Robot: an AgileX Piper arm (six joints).
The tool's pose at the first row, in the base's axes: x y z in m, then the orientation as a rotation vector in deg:
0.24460, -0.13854, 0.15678, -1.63, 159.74, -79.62
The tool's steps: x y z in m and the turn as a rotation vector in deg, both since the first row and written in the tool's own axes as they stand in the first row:
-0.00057, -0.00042, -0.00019, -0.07, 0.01, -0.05
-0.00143, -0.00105, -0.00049, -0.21, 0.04, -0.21
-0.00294, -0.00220, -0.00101, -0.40, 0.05, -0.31
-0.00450, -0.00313, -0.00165, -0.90, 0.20, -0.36
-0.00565, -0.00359, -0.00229, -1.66, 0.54, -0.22
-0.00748, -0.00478, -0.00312, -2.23, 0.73, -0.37
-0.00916, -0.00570, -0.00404, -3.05, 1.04, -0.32
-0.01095, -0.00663, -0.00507, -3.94, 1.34, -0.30
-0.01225, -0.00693, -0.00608, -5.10, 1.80, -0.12
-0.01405, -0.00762, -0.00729, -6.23, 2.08, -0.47
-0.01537, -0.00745, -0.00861, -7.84, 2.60, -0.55
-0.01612, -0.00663, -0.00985, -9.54, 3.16, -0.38
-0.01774, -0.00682, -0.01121, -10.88, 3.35, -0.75
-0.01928, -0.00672, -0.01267, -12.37, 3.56, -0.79
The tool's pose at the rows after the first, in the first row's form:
0.24517, -0.13863, 0.15724, -1.69, 159.82, -79.54
0.24602, -0.13874, 0.15794, -1.90, 160.00, -79.39
0.24752, -0.13898, 0.15919, -2.04, 160.18, -79.15
0.24906, -0.13898, 0.16034, -2.02, 160.67, -78.52
0.25019, -0.13871, 0.16111, -1.60, 161.41, -77.56
0.25200, -0.13872, 0.16259, -1.69, 162.01, -76.87
0.25365, -0.13849, 0.16390, -1.42, 162.80, -75.82
0.25541, -0.13818, 0.16529, -1.21, 163.63, -74.66
0.25668, -0.13752, 0.16616, 0.65, -164.32, 72.98
0.25845, -0.13691, 0.16747, 0.97, -164.64, 71.20
0.25972, -0.13572, 0.16815, 0.75, -165.15, 68.68
0.26043, -0.13422, 0.16825, 0.16, -165.74, 66.06
0.26201, -0.13320, 0.16925, 0.56, -166.18, 64.00
0.26350, -0.13193, 0.17007, 0.50, -166.79, 61.76

